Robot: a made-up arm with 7 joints. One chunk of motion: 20 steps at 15 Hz.
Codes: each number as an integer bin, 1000 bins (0 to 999) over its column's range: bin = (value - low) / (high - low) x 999, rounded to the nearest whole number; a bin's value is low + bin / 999 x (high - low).
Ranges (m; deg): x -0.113..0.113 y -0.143..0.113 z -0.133..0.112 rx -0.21..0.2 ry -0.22..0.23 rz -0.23..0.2
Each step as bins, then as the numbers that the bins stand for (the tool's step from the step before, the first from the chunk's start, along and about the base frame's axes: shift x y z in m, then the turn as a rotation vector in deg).
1 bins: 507 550 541 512 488 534
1 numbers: 0.00170 -0.00206 -0.00032 0.000 0.000 0.000
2 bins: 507 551 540 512 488 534
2 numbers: 0.00170 -0.00180 -0.00057 0.000 0.000 0.000
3 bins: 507 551 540 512 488 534
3 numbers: 0.00170 -0.00180 -0.00057 0.000 0.000 0.000
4 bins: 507 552 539 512 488 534
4 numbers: 0.00170 -0.00155 -0.00081 0.000 0.000 0.000
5 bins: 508 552 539 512 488 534
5 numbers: 0.00192 -0.00155 -0.00081 0.000 0.000 0.000
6 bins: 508 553 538 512 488 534
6 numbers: 0.00192 -0.00129 -0.00106 0.000 0.000 0.000
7 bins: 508 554 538 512 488 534
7 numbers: 0.00192 -0.00103 -0.00106 0.000 0.000 0.000
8 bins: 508 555 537 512 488 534
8 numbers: 0.00192 -0.00078 -0.00130 0.000 0.000 0.000
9 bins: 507 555 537 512 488 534
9 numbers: 0.00170 -0.00078 -0.00130 0.000 0.000 0.000
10 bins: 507 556 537 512 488 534
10 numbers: 0.00170 -0.00052 -0.00130 0.000 0.000 0.000
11 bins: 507 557 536 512 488 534
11 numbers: 0.00170 -0.00027 -0.00155 0.000 0.000 0.000
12 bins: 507 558 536 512 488 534
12 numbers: 0.00170 -0.00001 -0.00155 0.000 0.000 0.000
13 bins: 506 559 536 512 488 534
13 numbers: 0.00147 0.00025 -0.00155 0.000 0.000 0.000
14 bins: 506 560 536 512 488 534
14 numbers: 0.00147 0.00050 -0.00155 0.000 0.000 0.000
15 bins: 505 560 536 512 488 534
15 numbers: 0.00124 0.00050 -0.00155 0.000 0.000 0.000
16 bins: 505 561 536 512 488 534
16 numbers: 0.00124 0.00076 -0.00155 0.000 0.000 0.000
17 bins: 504 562 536 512 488 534
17 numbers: 0.00102 0.00102 -0.00155 0.000 0.000 0.000
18 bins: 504 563 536 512 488 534
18 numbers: 0.00102 0.00127 -0.00155 0.000 0.000 0.000
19 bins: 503 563 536 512 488 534
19 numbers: 0.00079 0.00127 -0.00155 0.000 0.000 0.000
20 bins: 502 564 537 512 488 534
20 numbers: 0.00057 0.00153 -0.00130 0.000 0.000 0.000
